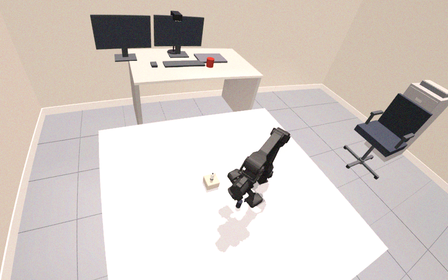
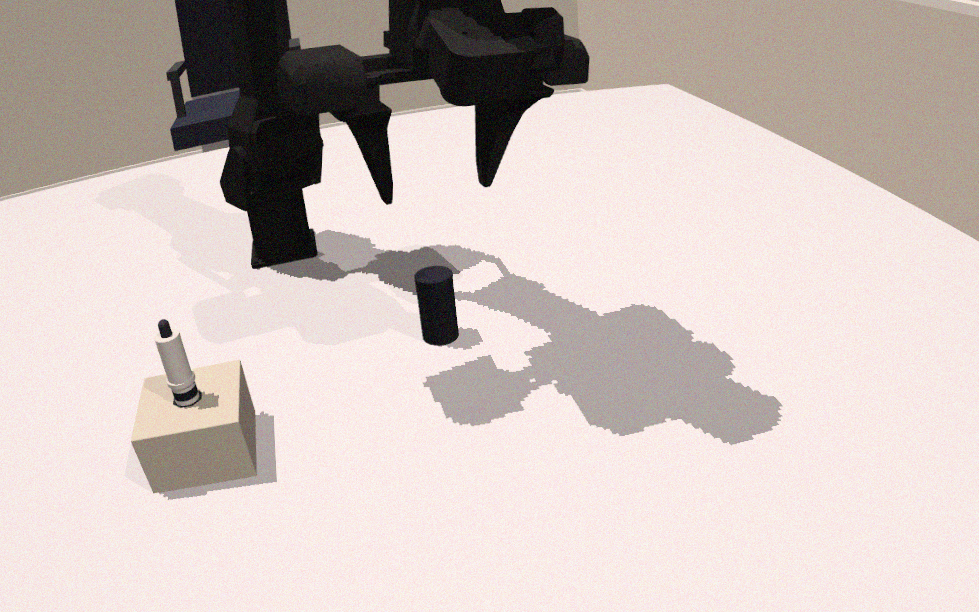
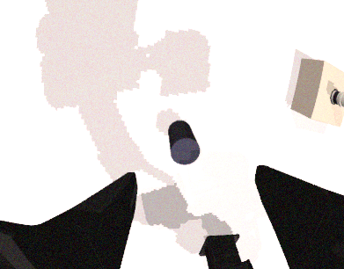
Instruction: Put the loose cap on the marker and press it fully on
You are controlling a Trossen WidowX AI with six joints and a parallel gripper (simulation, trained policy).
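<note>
The black cap lies 20 mm behind my gripper tip, 10 mm to the right of it and 90 mm below it. Also, from my gripper tip: beige holder block: 60 mm ahead, 180 mm to the right, 100 mm below.
</note>
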